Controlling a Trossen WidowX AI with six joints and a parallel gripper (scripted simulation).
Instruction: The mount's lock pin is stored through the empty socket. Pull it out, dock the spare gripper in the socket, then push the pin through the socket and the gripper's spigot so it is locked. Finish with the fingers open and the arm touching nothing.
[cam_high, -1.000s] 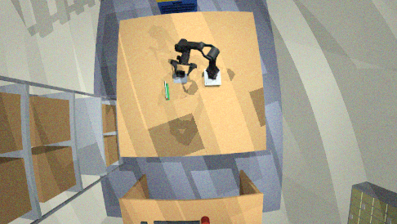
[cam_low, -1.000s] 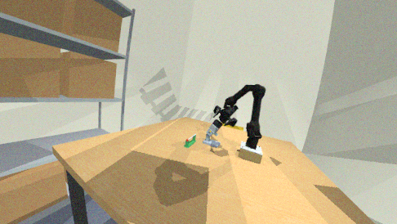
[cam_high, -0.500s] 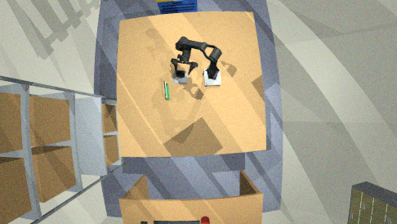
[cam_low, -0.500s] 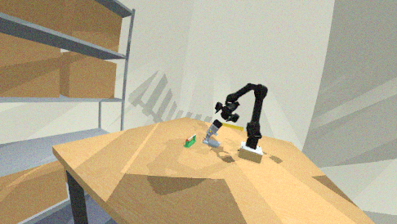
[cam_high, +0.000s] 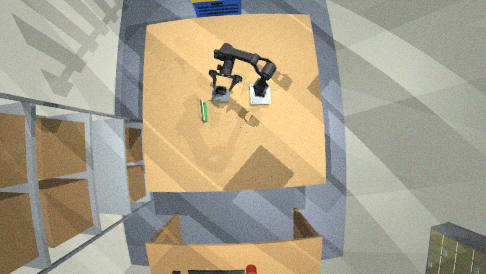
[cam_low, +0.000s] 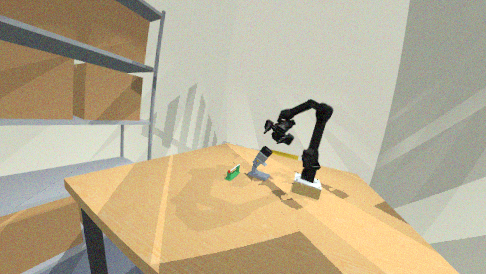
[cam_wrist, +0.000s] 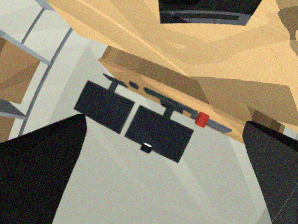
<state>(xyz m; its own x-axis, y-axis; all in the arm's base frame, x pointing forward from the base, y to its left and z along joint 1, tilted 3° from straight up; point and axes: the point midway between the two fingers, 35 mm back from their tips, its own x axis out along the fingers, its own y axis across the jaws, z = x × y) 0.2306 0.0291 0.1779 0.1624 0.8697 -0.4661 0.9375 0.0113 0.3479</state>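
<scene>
Right now my gripper tip is 130 mm short of the green holder, 110 mm to the right of it and 210 mm above it. Also, from my gripper tip: grey mount (40 mm ahead, 20 mm to the right, 190 mm below); then spare gripper (30 mm ahead, 20 mm to the right, 120 mm below).
</scene>
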